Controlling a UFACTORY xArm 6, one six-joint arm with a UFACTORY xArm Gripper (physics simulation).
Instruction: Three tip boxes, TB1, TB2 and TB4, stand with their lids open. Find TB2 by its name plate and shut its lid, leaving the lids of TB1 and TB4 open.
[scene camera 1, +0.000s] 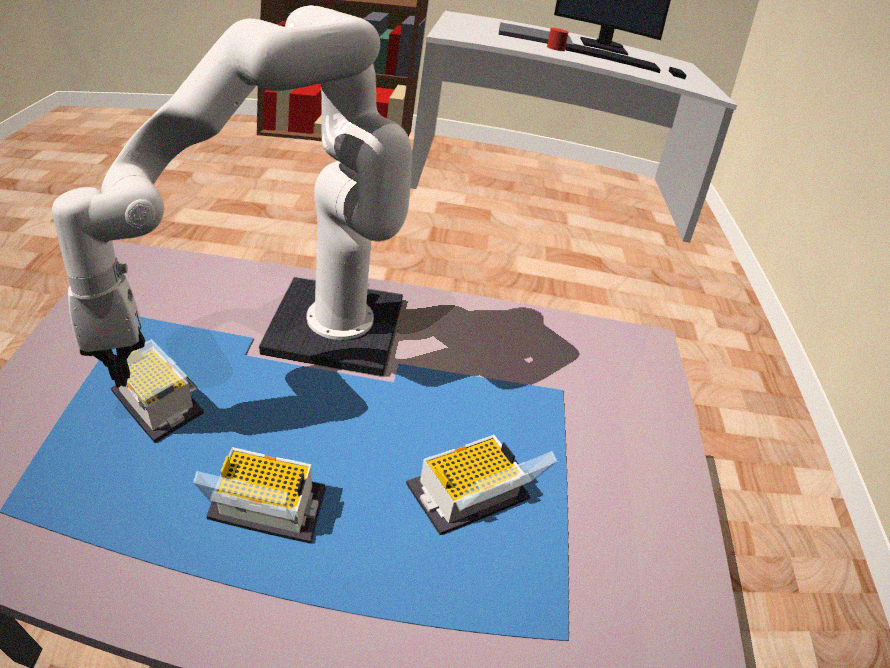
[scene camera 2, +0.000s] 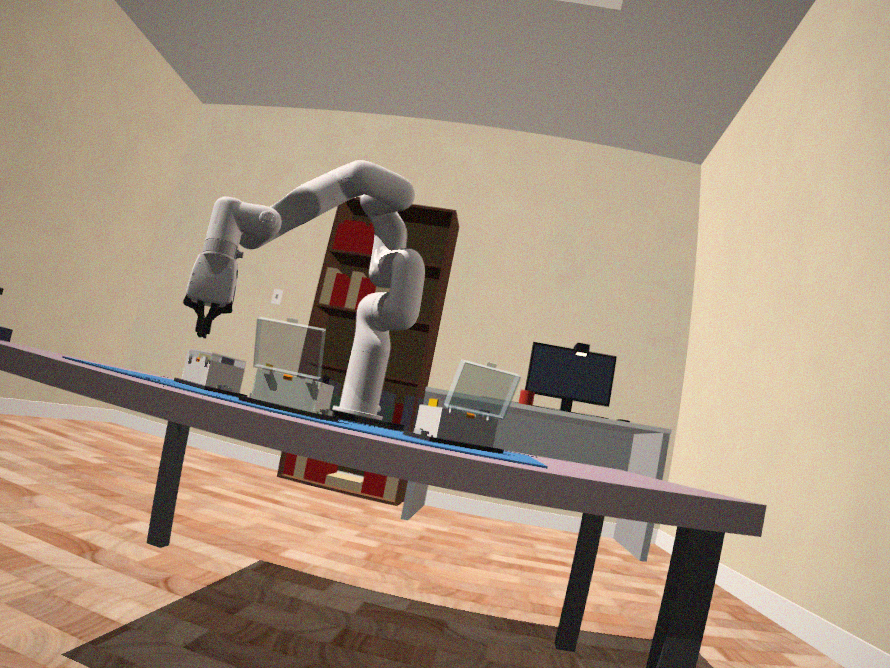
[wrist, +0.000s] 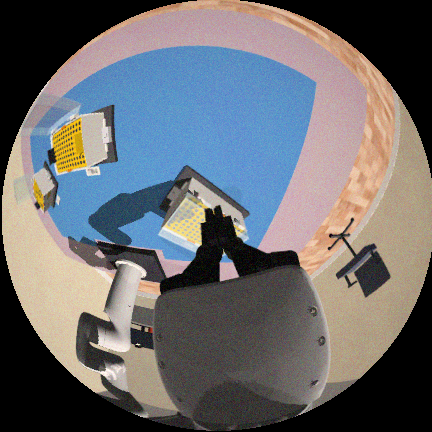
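Seen in the pictures: gripper, fingertip midpoint: (scene camera 1: 122, 381) (scene camera 2: 201, 336) (wrist: 215, 216); arm's base, origin of the base link: (scene camera 1: 339, 319) (scene camera 2: 357, 415) (wrist: 130, 267).
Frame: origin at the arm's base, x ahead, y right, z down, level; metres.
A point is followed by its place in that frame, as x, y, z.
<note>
The left tip box (scene camera 1: 168, 411) @(0.355, 0.158, -0.013) (scene camera 2: 214, 371) @(0.376, 0.167, -0.025) (wrist: 186, 220) @(0.354, 0.181, -0.062) has its clear lid down over the yellow rack; whether it is fully seated is hard to tell. The middle box (scene camera 1: 264, 478) @(0.423, -0.060, -0.042) (scene camera 2: 287, 391) (wrist: 70, 145) @(0.431, -0.042, -0.042) has its lid (scene camera 1: 205, 485) @(0.521, -0.033, -0.125) (scene camera 2: 289, 348) @(0.500, -0.078, -0.088) (wrist: 50, 112) open. The right box (scene camera 1: 470, 470) (scene camera 2: 467, 429) @(0.317, -0.355, -0.017) (wrist: 45, 187) @(0.311, -0.265, -0.024) also has its lid (scene camera 1: 539, 467) @(0.326, -0.409, -0.126) (scene camera 2: 483, 388) @(0.345, -0.376, -0.091) open. A small name plate (wrist: 93, 171) @(0.359, -0.042, 0.013) shows beside the middle box, but I cannot read it surely. My gripper (scene camera 1: 123, 382) @(0.392, 0.209, -0.089) (scene camera 2: 203, 335) @(0.392, 0.209, -0.089) (wrist: 215, 216) @(0.392, 0.209, -0.089) is shut and empty, a little above the left box.
The boxes stand on dark bases on a blue mat (scene camera 1: 402, 575) @(0.463, -0.280, 0.015) (wrist: 215, 100) @(0.515, 0.175, 0.015), which lies on a pinkish table (scene camera 1: 647, 503) @(0.213, -0.612, 0.018) (scene camera 2: 647, 488) @(0.601, -0.655, 0.018). The arm's black base plate (scene camera 1: 287, 337) @(0.092, 0.066, -0.001) stands at the back, right of the left box. A desk (scene camera 1: 531, 71) and a bookshelf (scene camera 2: 447, 244) stand behind.
</note>
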